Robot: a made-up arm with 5 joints.
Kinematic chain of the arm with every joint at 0, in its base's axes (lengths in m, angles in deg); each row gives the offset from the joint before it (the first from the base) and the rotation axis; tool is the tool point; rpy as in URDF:
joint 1: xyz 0 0 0.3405 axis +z
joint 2: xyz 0 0 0 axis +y
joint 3: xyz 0.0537 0 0.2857 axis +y
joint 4: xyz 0.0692 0 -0.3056 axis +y
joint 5: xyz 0.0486 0 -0.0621 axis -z
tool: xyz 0 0 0 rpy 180 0 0
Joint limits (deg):
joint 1: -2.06..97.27
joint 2: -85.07..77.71
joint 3: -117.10..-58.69
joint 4: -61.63..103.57
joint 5: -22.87..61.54
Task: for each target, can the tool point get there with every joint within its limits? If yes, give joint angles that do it. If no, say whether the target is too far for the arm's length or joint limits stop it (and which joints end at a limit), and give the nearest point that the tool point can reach.
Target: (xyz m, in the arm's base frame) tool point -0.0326 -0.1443 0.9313
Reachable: yes | joints 77.27 -53.82 -112.11 57.72 -4.16
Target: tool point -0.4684 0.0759 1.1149
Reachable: no: too far | nearest point -0.3361 0.0121 0.8937 | short by 0.266 m
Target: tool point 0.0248 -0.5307 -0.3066
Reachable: no: too far | nearest point 0.2148 -0.0077 -0.0297 | short by 0.622 m
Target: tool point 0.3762 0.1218 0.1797
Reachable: yes | joints 17.94 43.85 -66.78 78.72 51.22
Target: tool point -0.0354 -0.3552 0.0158
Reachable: no: joint limits stop it (at a limit: joint 1, joint 2, joint 3, joint 4) | nearest point 0.1778 -0.0064 0.0299 | short by 0.409 m
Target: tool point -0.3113 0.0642 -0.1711
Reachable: no: joint limits stop it (at a limit: joint 1, joint 2, joint 3) | nearest point -0.0265 0.2080 -0.0261 | short by 0.350 m
